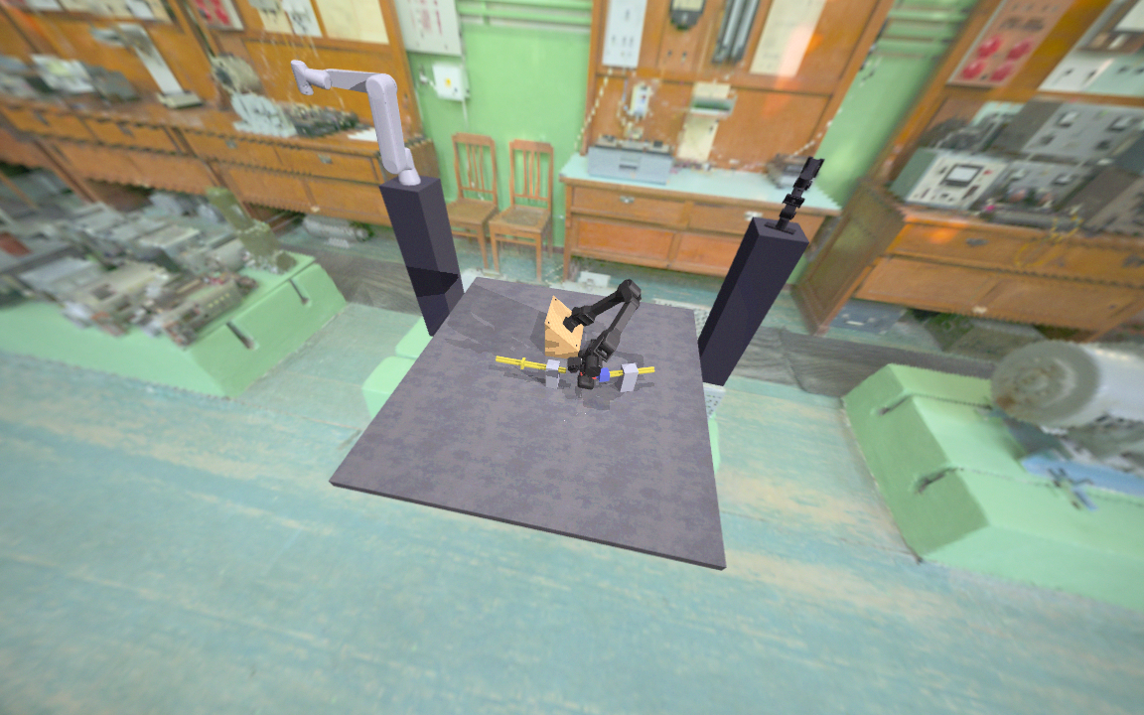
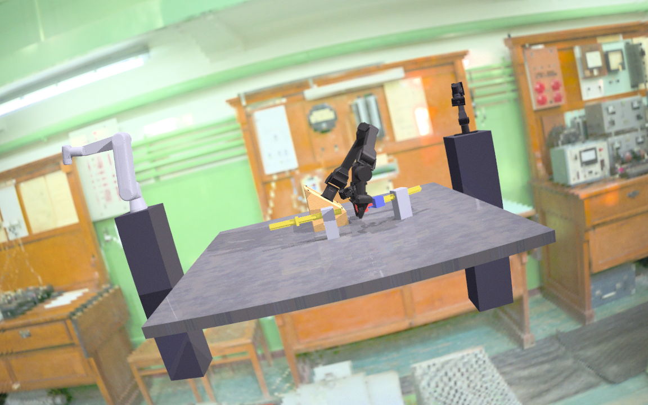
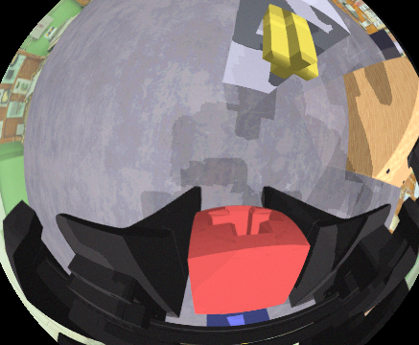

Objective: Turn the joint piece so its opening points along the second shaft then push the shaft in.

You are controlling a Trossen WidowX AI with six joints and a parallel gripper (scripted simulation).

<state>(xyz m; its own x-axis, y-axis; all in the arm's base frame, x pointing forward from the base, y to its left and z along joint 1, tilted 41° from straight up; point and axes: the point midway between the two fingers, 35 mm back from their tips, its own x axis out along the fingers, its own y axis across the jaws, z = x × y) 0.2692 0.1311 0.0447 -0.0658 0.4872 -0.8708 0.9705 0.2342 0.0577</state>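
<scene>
My gripper tip is now 2 cm to the right of the red square joint piece and 4 cm below it.
</scene>
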